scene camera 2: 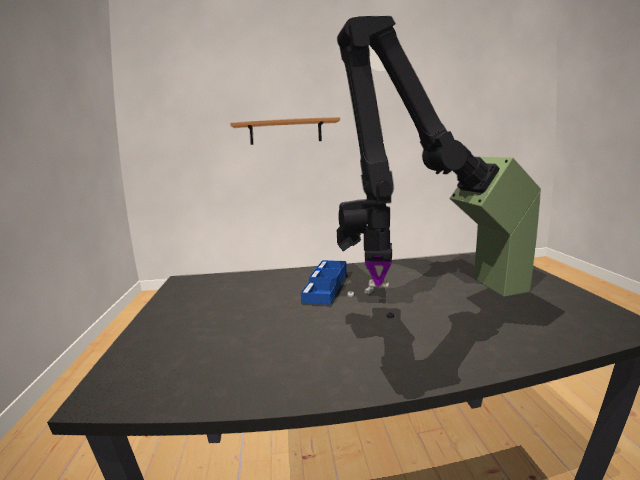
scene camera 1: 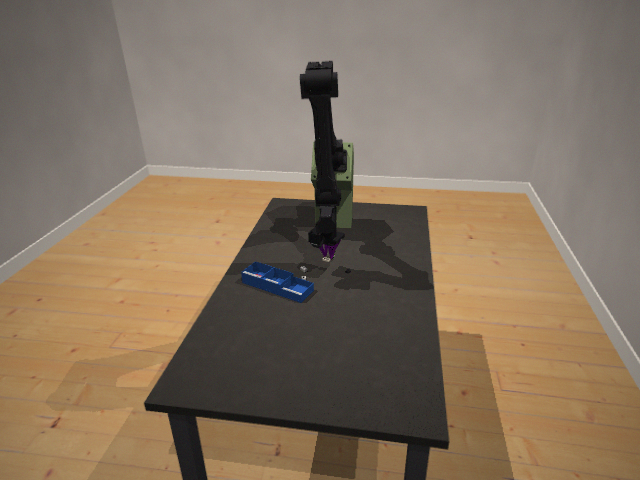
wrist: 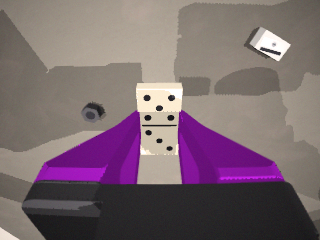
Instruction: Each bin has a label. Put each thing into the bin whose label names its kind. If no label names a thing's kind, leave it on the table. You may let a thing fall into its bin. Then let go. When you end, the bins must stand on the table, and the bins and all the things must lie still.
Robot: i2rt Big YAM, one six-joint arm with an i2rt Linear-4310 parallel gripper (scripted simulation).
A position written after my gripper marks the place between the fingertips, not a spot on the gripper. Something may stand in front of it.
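Observation:
There is a blue bin [scene camera 1: 280, 282], [scene camera 2: 326, 279] here, though in the wrist view the bin is out of frame. I can see my gripper [scene camera 2: 378, 283], [wrist: 159, 118] as well. A cream domino [wrist: 159, 104] is also visible to me.

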